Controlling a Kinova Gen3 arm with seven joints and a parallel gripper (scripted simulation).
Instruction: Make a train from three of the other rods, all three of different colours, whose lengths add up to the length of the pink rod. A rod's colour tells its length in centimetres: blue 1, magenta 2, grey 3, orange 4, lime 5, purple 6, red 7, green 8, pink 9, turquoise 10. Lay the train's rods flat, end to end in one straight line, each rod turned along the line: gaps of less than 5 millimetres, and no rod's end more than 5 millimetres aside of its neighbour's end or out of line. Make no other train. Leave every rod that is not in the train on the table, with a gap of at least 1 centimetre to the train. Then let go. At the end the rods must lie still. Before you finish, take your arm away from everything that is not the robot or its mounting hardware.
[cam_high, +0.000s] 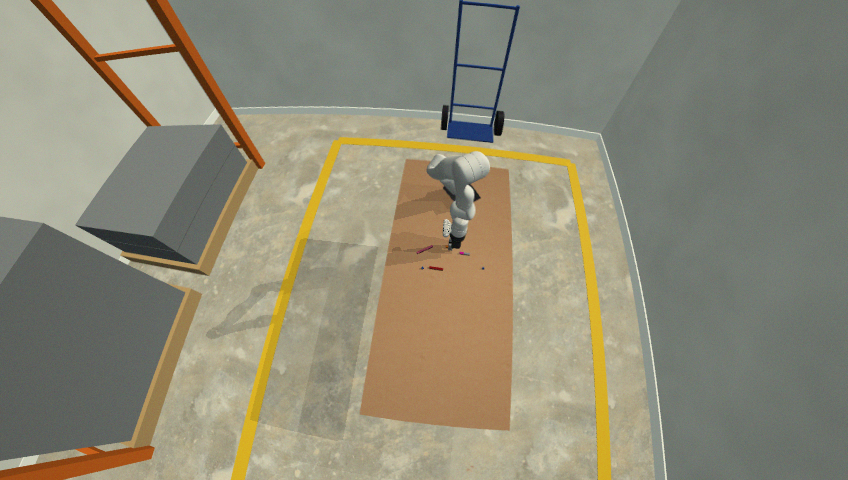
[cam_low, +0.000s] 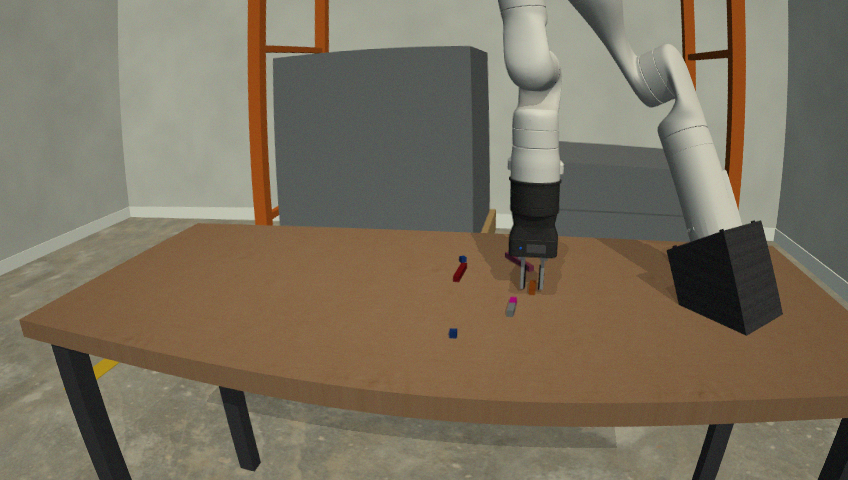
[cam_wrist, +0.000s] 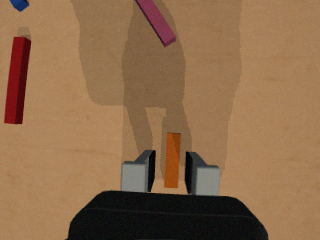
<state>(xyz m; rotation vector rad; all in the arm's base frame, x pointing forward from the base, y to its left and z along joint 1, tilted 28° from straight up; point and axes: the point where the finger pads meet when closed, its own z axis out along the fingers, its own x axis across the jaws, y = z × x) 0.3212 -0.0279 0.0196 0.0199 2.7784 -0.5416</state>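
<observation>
Now: hand 20 mm above the orange rod. Round my hand: grey rod (90 mm to the left, 30 mm ahead, 20 mm below); then magenta rod (60 mm to the left, 30 mm ahead, 20 mm below); then pink rod (130 mm to the right, 20 mm below, 20 mm ahead).
</observation>
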